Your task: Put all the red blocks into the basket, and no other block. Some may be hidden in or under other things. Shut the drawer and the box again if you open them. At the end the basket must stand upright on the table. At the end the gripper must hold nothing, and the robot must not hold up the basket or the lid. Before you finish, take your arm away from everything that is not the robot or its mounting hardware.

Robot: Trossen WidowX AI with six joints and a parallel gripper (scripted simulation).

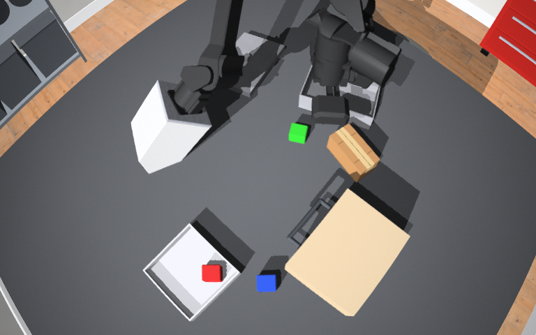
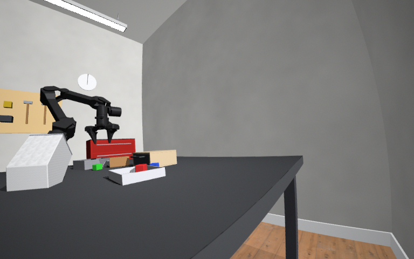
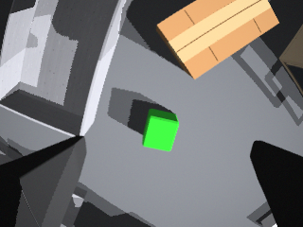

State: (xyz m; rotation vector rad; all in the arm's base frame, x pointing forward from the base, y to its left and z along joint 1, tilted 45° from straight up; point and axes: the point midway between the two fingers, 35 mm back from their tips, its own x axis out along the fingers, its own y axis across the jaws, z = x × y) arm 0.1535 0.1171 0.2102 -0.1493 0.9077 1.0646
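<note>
The knobbed lid is 28 cm behind my hand, 2 cm to the right of it and 15 cm below it. Also, from my hand: brown cardboard box: 9 cm ahead, 3 cm to the left, 14 cm below; blue block: 22 cm ahead, 27 cm to the right, 16 cm below; tan drawer unit: 27 cm ahead, 11 cm to the right, 13 cm below.
</note>
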